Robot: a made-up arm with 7 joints.
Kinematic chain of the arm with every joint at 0, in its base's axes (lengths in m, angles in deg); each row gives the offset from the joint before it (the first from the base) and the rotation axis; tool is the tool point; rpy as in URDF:
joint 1: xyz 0 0 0.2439 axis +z
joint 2: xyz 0 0 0 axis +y
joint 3: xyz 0 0 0.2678 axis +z
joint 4: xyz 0.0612 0 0 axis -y
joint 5: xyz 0.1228 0 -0.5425 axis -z
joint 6: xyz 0 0 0 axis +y
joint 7: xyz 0.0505 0 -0.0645 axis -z
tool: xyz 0 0 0 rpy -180 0 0
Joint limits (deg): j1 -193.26..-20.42 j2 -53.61..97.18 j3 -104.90..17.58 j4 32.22..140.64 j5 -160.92..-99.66 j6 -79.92..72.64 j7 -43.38..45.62
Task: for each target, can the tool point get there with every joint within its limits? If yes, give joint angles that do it. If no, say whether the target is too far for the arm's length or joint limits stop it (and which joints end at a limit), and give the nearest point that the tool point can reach.
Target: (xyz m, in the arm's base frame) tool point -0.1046 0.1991 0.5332
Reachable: no: joint limits stop it (at a limit: joint 1, joint 2, joint 5, joint 6) | nearest point -0.2121 0.2782 0.5654 | short by 0.137 m
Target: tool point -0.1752 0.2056 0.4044
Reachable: no: joint limits stop it (at a limit: joint 1, joint 2, joint 4, joint 5, joint 6) | nearest point -0.2411 0.2605 0.4249 | short by 0.088 m
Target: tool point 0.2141 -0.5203 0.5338
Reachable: yes | joints -40.60 -31.36 -22.62 51.57 -132.35 50.89 -34.89
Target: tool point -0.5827 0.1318 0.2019
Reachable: yes | joints -94.73 31.25 -95.46 46.04 -112.39 32.72 -0.28
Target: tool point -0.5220 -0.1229 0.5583
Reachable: yes | joints -117.88 -22.82 -46.03 72.55 -149.61 -47.04 -31.42
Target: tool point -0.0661 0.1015 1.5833
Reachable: no: too far | nearest point -0.0446 0.0685 1.1474 | short by 0.438 m
